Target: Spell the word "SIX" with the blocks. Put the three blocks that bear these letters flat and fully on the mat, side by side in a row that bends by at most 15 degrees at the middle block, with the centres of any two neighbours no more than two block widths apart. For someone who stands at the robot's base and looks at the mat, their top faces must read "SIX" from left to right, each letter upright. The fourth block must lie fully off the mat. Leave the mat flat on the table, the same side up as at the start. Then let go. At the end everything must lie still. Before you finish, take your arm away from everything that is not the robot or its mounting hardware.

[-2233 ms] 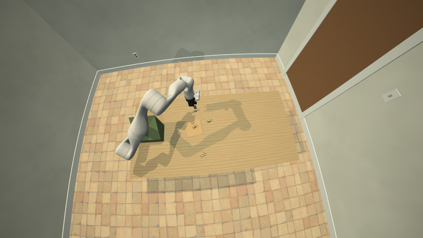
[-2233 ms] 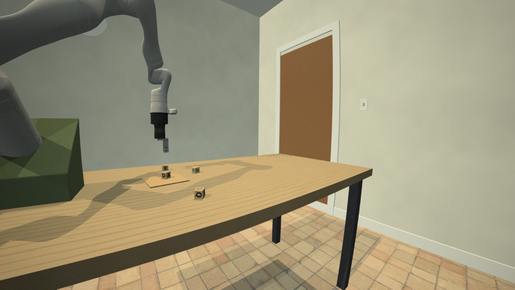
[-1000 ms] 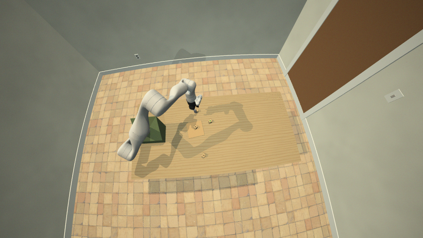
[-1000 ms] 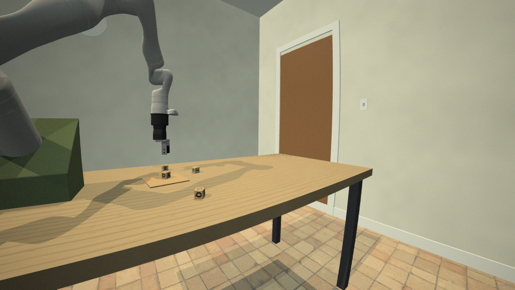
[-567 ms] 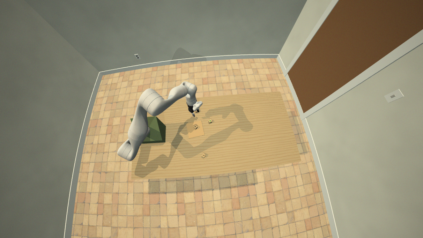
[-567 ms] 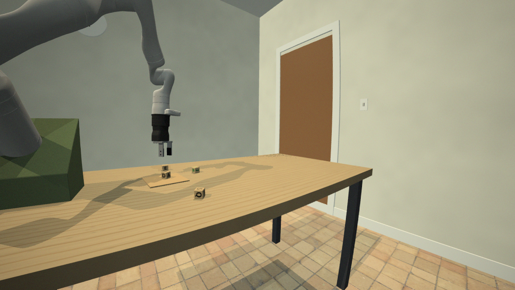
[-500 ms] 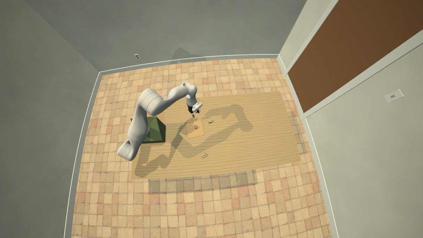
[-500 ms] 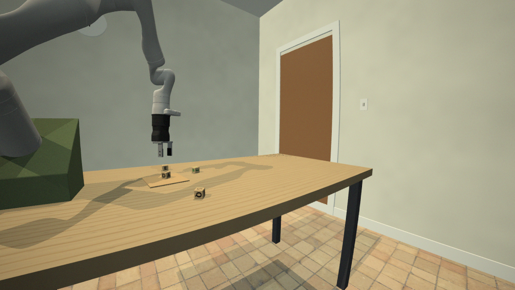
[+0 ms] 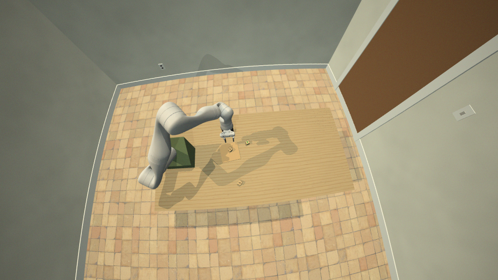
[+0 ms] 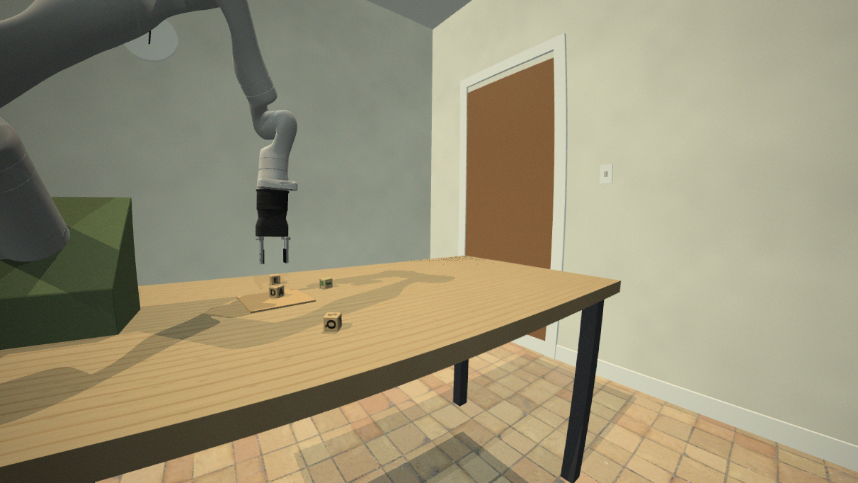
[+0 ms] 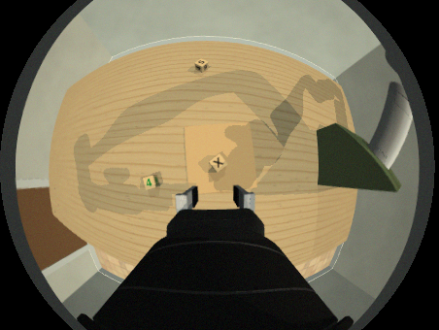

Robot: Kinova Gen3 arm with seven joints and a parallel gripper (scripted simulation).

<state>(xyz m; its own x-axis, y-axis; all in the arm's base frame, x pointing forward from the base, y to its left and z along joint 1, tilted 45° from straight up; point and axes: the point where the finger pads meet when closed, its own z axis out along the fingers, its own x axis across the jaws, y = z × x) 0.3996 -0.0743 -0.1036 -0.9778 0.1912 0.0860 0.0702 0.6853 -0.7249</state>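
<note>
My hand is 90 mm above the tan mat, 60 mm to the left of it and 20 mm past it. Round my hand: tan block: 300 mm to the right, 80 mm below.
</note>
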